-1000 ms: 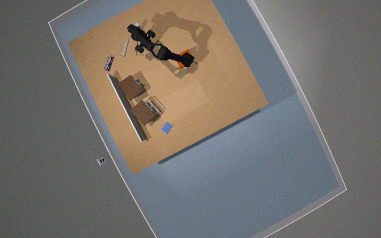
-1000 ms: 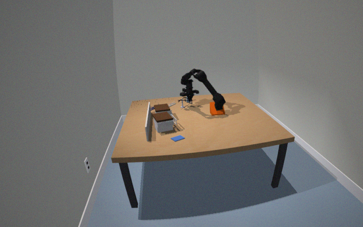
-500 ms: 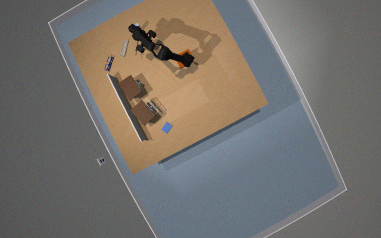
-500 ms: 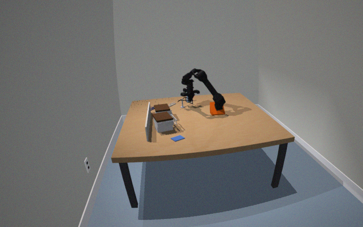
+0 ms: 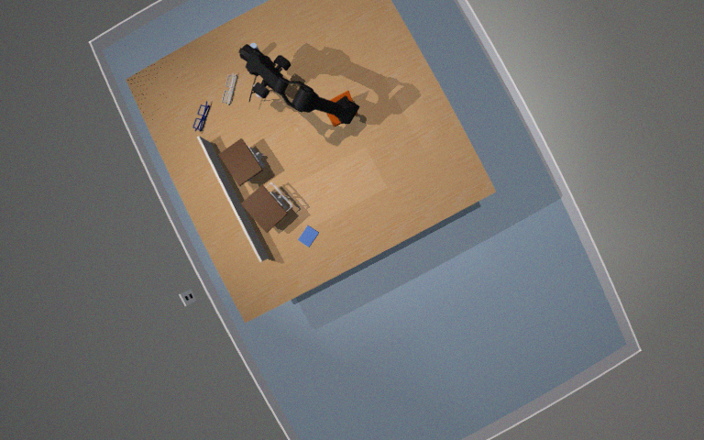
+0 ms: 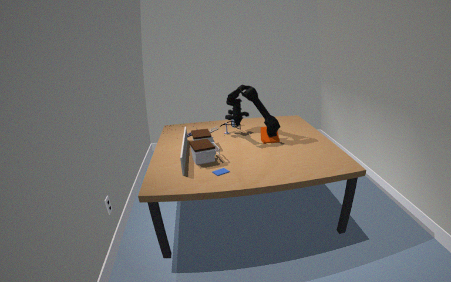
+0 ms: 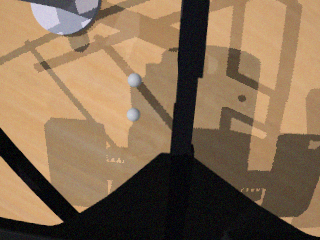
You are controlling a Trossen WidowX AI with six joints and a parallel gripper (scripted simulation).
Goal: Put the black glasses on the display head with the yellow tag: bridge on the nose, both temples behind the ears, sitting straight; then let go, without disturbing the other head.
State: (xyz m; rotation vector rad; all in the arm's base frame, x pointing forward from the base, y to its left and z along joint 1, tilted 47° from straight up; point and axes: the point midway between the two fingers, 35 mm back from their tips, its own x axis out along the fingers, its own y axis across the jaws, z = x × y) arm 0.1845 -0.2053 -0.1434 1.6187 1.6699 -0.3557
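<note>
My gripper tip is now 8 cm short of the stand, 4 cm to the left of it and 3 cm above it. Round my gripper tip: blue tag: 26 cm ahead, 63 cm to the left, 6 cm below; white upright panel: 44 cm ahead, 31 cm to the left.
</note>
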